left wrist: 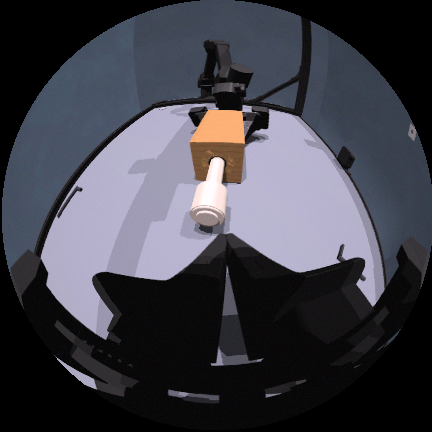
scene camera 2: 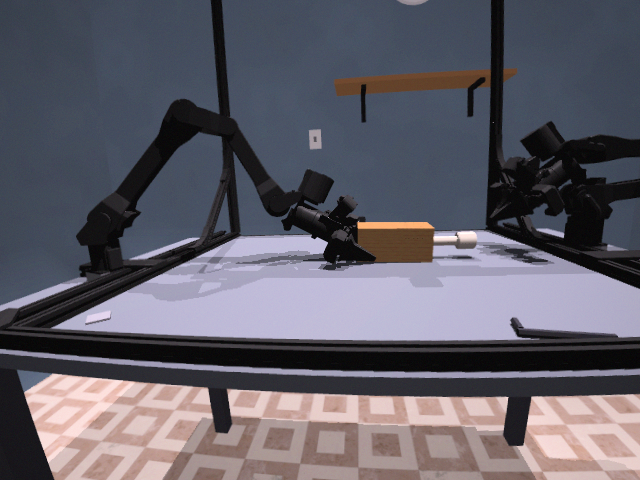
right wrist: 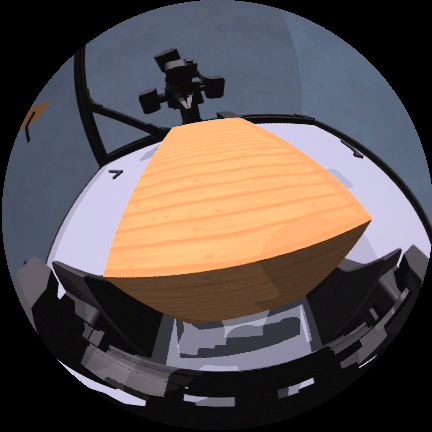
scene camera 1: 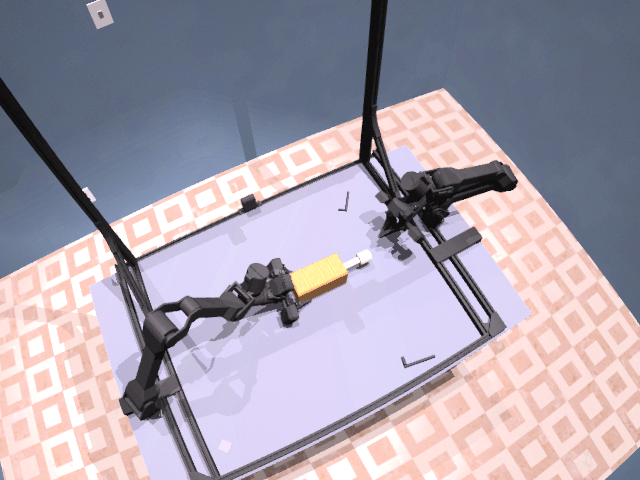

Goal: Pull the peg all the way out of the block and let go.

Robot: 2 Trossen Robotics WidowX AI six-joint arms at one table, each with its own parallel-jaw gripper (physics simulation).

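Where they show: left gripper, fingertip midpoint: (left wrist: pixel 225 239) (scene camera 2: pixel 491 220) (right wrist: pixel 188 110) (scene camera 1: pixel 379 237); right gripper, fingertip midpoint: (scene camera 2: pixel 377 252); left arm's base, origin of the base link: (scene camera 2: pixel 582 243) (right wrist: pixel 191 121) (scene camera 1: pixel 431 218); right arm's base, origin of the base link: (left wrist: pixel 206 96) (scene camera 2: pixel 108 268) (scene camera 1: pixel 149 406).
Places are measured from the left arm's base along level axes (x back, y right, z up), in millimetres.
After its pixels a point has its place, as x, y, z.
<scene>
The wooden block (scene camera 1: pixel 319 276) @(-425, 6, 55) (scene camera 2: pixel 395 242) @(-428, -21, 25) (left wrist: pixel 218 127) @(-395, 9, 55) (right wrist: pixel 225 200) lies near the middle of the table. The white peg (scene camera 1: pixel 363 257) @(-280, -6, 36) (scene camera 2: pixel 466 240) @(-278, -17, 22) (left wrist: pixel 209 202) @(-258, 2, 37) sticks out of the block's right end in both scene views; its thin shaft enters the hole and its thick head is outside. My right gripper (scene camera 2: pixel 361 255) is shut on the block at the end away from the peg. My left gripper (left wrist: pixel 225 239) @(-209, 14, 58) (scene camera 1: pixel 382 235) @(-209, 14, 58) (scene camera 2: pixel 493 217) @(-209, 14, 58) is shut and empty, apart from the peg's head, above and to the right of it in scene camera 2.
A black angled bar (scene camera 1: pixel 418 360) @(-319, -342, -11) (scene camera 2: pixel 563 333) @(-320, -347, -12) lies near the front frame rail (scene camera 2: pixel 310 353) @(-585, -376, -2). Another small angled bar (scene camera 1: pixel 346 202) @(-193, 206, -13) (right wrist: pixel 116 174) @(-223, 191, -15) lies toward the back. A small pale tile (scene camera 1: pixel 224 446) @(-900, -257, -16) (scene camera 2: pixel 98 317) @(-895, -260, -16) lies at the front left. Upright frame posts (scene camera 1: pixel 373 77) @(-50, 302, 387) (scene camera 2: pixel 496 103) @(-50, 299, 368) stand at the back.
</scene>
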